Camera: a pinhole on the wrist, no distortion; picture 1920 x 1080 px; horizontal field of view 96.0 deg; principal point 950.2 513.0 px. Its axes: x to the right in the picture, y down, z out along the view. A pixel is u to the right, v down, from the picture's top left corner.
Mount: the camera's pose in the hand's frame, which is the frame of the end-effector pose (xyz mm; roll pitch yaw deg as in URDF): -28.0 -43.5 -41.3 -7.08 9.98 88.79
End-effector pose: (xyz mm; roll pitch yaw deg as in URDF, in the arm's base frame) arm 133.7 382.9 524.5 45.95 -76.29 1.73
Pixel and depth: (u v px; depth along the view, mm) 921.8 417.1 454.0
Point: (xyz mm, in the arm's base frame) -157.8 93.1 564.2
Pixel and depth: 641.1 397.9 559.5
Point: -128.5 -119.3 566.3
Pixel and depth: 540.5 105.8 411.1
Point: 4.6 -35.2 673.3
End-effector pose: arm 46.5 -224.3 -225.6 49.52 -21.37 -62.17
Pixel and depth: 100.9 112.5 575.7
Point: -618.3 -722.0 -128.7
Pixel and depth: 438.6 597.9 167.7
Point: -140.1 -251.0 -245.8
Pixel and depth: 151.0 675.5 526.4
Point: -659.0 -376.0 -273.6
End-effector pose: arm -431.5 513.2 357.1 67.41 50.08 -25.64
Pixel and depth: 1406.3 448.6 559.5
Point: -243.0 99.1 711.0
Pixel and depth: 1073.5 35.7 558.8
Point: -272.3 -48.0 402.5
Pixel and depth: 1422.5 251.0 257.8
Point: -332.4 324.9 471.8
